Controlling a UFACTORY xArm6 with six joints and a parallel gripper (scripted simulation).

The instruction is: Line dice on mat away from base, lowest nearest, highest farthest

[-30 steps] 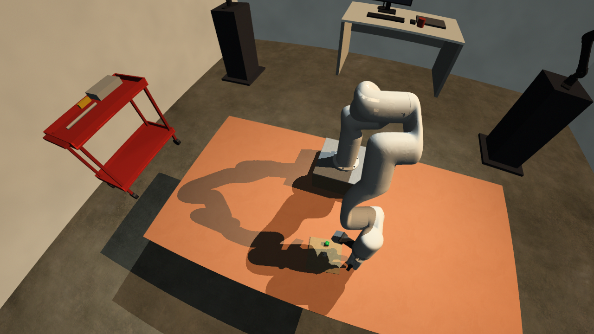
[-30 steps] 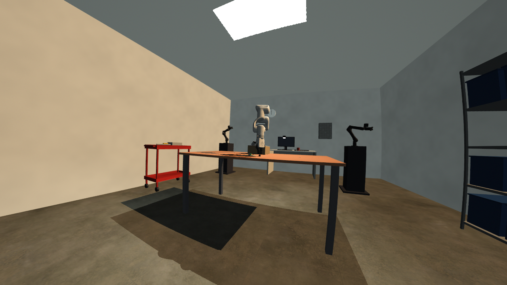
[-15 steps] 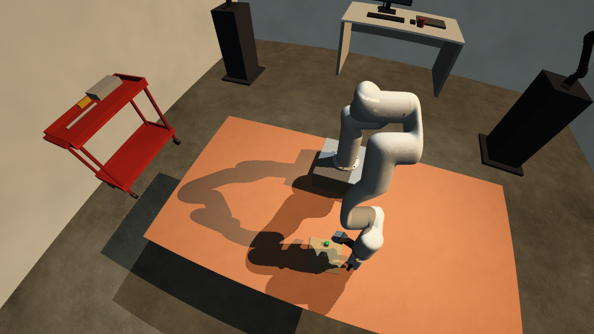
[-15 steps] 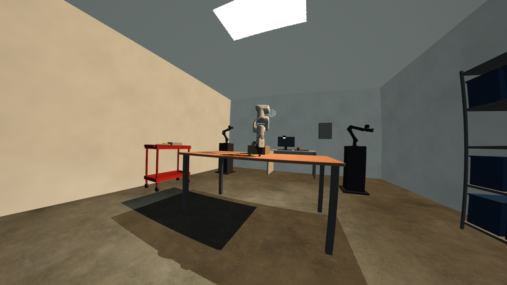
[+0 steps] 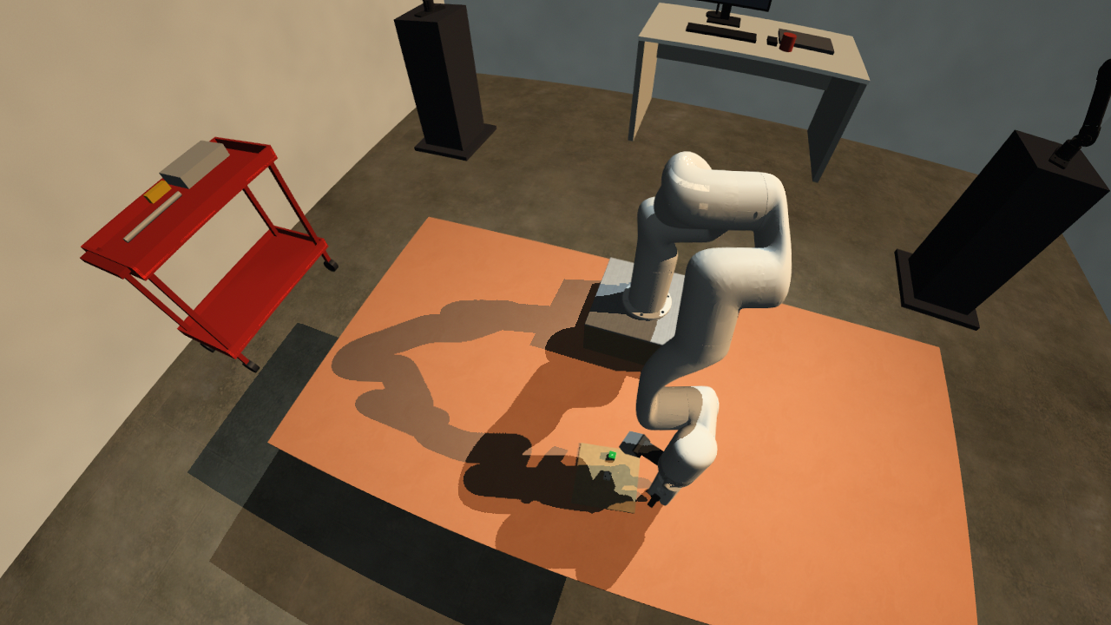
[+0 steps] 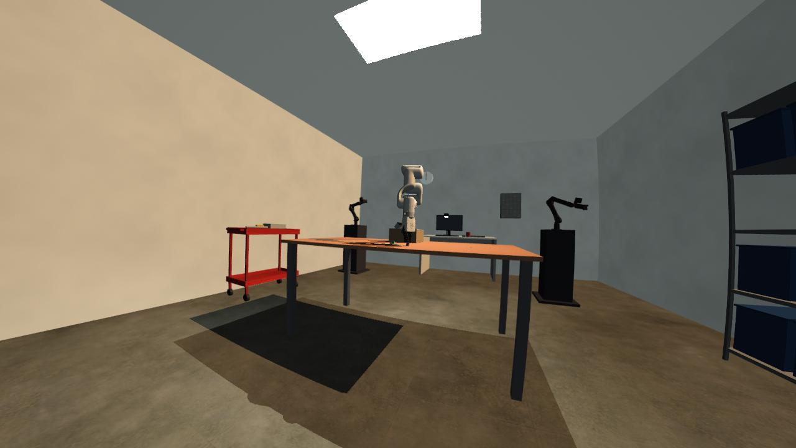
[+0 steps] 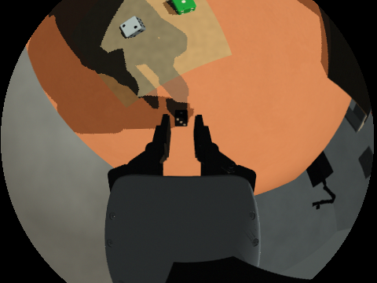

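My hand is 30 mm above the black die. Also, from my hand: green die 40 mm behind, 120 mm to the right, 30 mm below; white die 10 mm ahead, 120 mm to the right, 30 mm below; tan mat 10 mm ahead, 120 mm to the right, 40 mm below.
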